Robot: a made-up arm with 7 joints.
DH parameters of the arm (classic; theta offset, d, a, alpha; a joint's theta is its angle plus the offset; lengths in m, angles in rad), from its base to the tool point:
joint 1: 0 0.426 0 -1.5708
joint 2: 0 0 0 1.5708
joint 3: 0 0.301 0.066 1.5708
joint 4: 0 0 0.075 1.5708
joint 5: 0 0.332 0 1.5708
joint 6: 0 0 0.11 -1.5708
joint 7: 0 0.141 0 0
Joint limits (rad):
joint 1: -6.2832..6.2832
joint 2: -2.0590..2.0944
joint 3: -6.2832..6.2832
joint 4: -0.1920..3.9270
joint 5: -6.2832..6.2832
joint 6: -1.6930..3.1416
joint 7: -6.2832..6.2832
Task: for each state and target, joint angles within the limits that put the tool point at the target. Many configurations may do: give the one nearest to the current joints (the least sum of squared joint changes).
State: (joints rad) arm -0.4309 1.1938 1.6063 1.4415 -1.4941 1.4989 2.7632
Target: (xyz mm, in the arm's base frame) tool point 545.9 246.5 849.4
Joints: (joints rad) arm -0.5344 0.8746 1.9864 1.9094 -1.6226 1.2750 2.7632
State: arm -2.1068 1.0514 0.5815 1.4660 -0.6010 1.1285 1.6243
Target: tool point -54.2 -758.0 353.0
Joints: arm -2.0179 1.0620 0.6292 2.0446 -0.6237 0.8038 1.6243
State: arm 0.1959 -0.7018 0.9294 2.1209 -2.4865 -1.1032 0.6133
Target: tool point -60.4 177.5 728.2
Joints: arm 0.2958 -0.8436 0.5496 1.4411 -2.8397 -1.5053 0.6133
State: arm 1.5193 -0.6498 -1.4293 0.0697 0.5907 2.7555 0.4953
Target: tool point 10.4 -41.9 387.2
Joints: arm 1.4865 -0.7128 -1.4884 0.1121 -0.3332 2.4397 0.4953
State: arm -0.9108 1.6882 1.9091 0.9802 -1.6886 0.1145 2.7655
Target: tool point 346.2 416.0 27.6
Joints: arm -0.3829 2.0944 1.0421 1.5100 -1.6407 0.4736 2.7655
